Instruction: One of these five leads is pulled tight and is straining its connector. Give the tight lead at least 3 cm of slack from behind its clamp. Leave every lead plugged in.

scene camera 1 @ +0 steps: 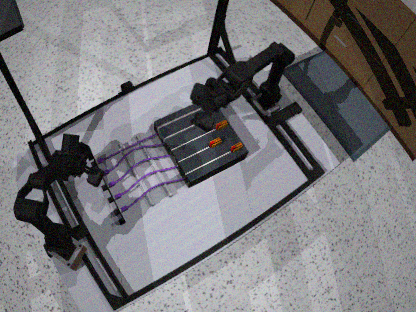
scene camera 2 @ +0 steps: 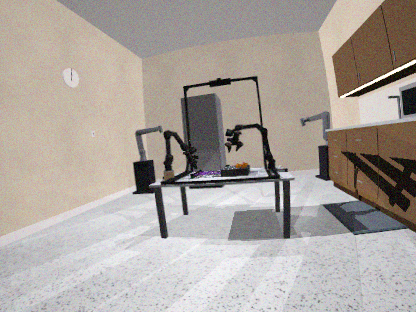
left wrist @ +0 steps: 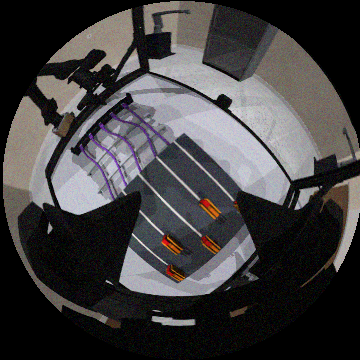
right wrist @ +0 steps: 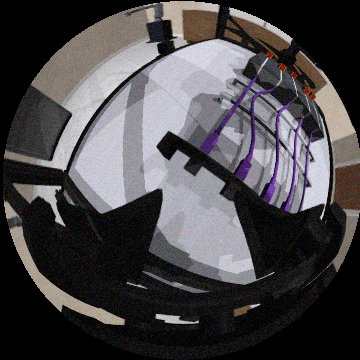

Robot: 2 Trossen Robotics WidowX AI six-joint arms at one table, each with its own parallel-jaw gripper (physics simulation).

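Seen in the pictures: left gripper, fingertip midpoint: (scene camera 1: 195,111) (scene camera 2: 232,152) (left wrist: 190,196); right gripper, fingertip midpoint: (scene camera 1: 88,167) (scene camera 2: 196,168) (left wrist: 110,97) (right wrist: 199,195); left arm's base, origin of the base link: (scene camera 1: 265,102) (scene camera 2: 272,168) (left wrist: 257,266); right arm's base, origin of the base link: (scene camera 1: 65,248) (scene camera 2: 168,170) (left wrist: 58,121).
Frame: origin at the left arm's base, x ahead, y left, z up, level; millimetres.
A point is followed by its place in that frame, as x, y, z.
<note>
Five purple leads run from connectors on a black strip (scene camera 1: 120,219) {765, 144, 20} (left wrist: 130,99) {741, -136, -8} (right wrist: 167,142) {753, -135, 20} to a dark box (scene camera 1: 220,167) (left wrist: 185,166) {412, -64, 42} (right wrist: 270,75) {473, -62, 31}. The far end lead (left wrist: 146,124) {583, -93, 2} (right wrist: 239,104) {625, -91, -4} looks straight; the others bend. White lines cross the box top to orange-red clips, such as one clip (scene camera 1: 215,142) {327, 76, 64} (left wrist: 210,208) {320, -32, 66} (right wrist: 282,67) {342, -32, 56}. My left gripper (scene camera 1: 204,120) (scene camera 2: 234,147) {375, -13, 188} (left wrist: 190,196) {375, -13, 188} is open and empty above the box. My right gripper (scene camera 1: 95,175) (scene camera 2: 194,159) (right wrist: 199,195) {780, -82, 38} is open and empty above the strip, its right-hand finger in the right wrist view hiding part of it.
Pale rails lie under the leads between strip and box. A black frame (scene camera 1: 215,248) {527, 396, -9} edges the table, with uprights at both ends. A brown block (scene camera 1: 77,257) {974, 197, 44} (left wrist: 64,125) {948, 138, 31} sits by the right arm's base. A grey cabinet (scene camera 2: 205,130) stands behind the table.
</note>
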